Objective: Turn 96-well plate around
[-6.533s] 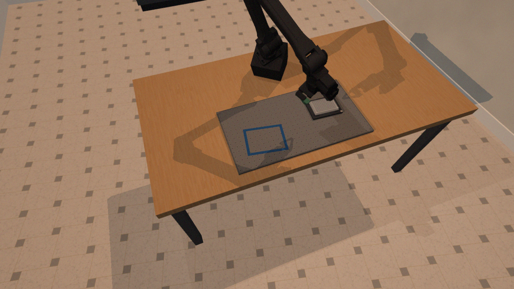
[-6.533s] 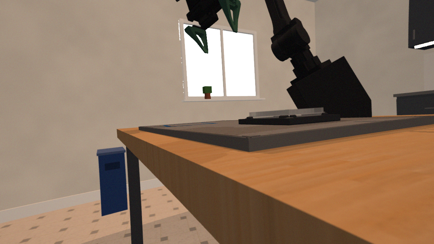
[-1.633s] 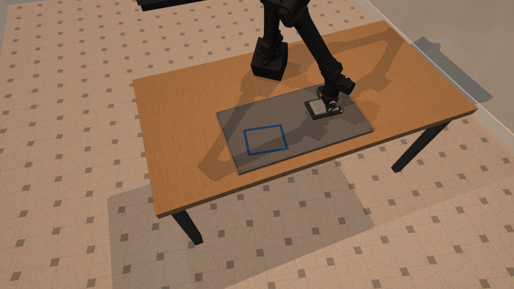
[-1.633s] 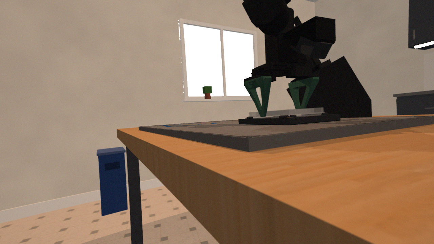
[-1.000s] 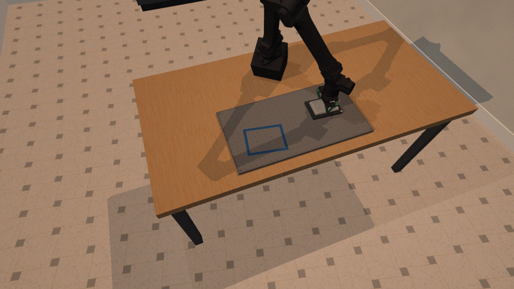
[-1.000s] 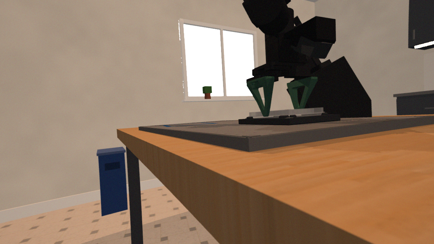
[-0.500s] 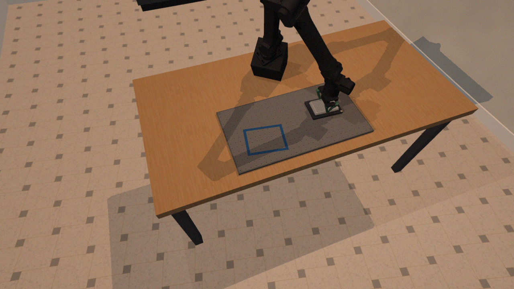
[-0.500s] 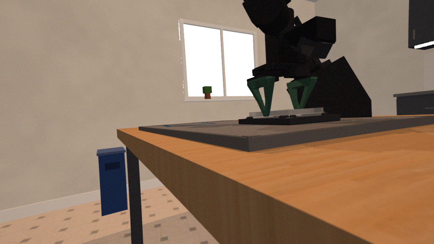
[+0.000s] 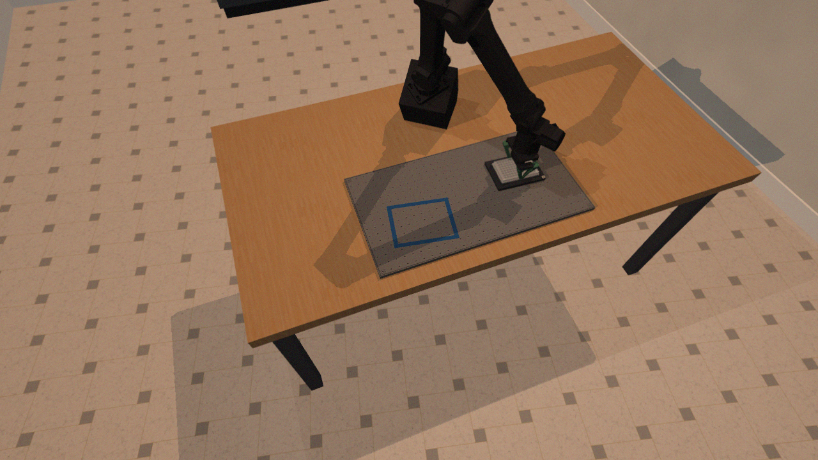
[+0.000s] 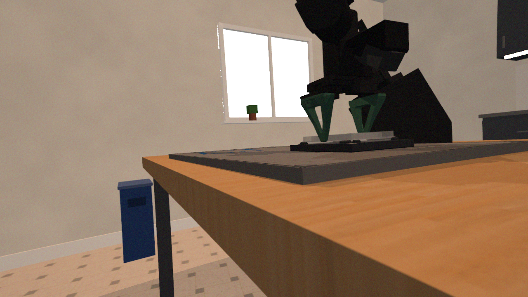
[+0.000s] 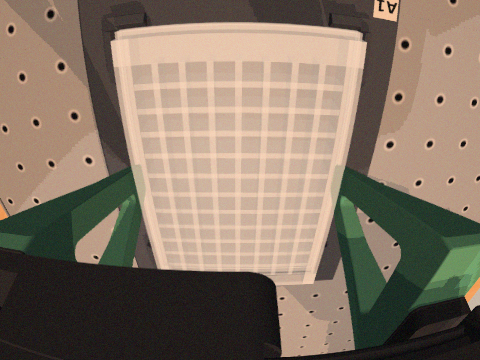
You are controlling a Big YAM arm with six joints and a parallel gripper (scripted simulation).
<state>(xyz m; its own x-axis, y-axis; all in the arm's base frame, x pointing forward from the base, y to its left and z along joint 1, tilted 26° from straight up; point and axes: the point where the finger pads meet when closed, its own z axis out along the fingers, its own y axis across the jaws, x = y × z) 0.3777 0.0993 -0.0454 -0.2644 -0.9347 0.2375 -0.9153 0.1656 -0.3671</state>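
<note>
My hand is 1 cm above the 96-well plate. From my hand the other things lie so: black plate nest N1 (2 cm below); then A1 label (7 cm ahead, 6 cm to the left, 1 cm below).
</note>
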